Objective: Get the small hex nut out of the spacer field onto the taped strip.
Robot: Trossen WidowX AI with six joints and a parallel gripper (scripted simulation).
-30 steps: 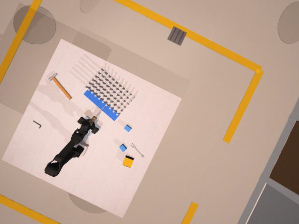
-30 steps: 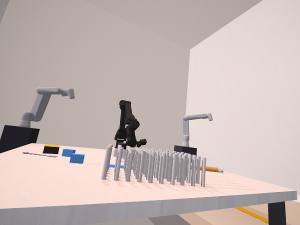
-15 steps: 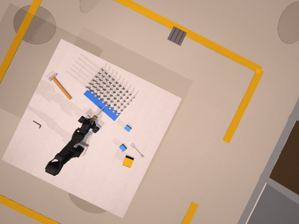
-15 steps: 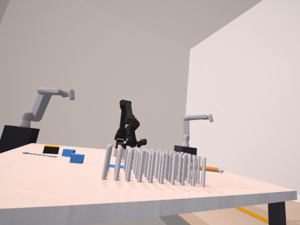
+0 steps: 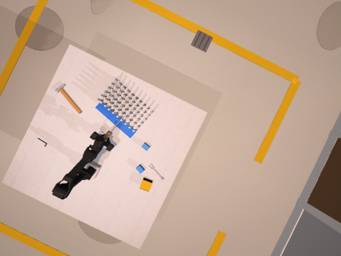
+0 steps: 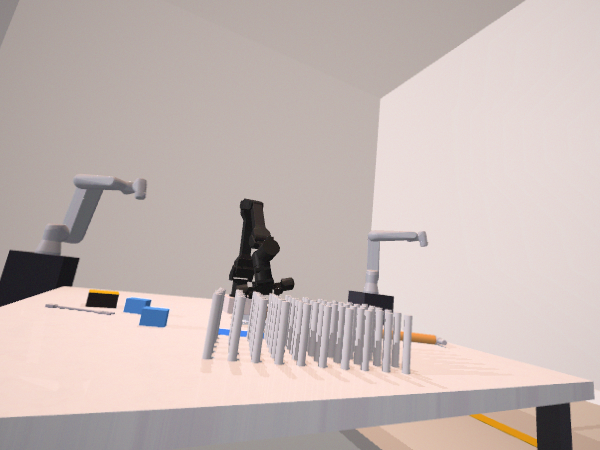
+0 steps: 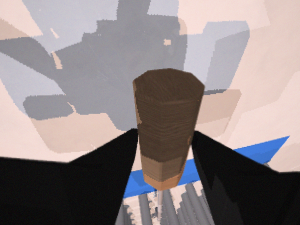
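My gripper tip is 15 cm short of the blue taped strip, 4 cm above it and 2 cm to the right of it. The rest, counted from my gripper tip: screwdriver (10 cm ahead, 1 cm to the right); then black hex key (41 cm to the left, 35 cm behind, 3 cm below); then grey wrench (52 cm to the right, 3 cm below, 3 cm behind).
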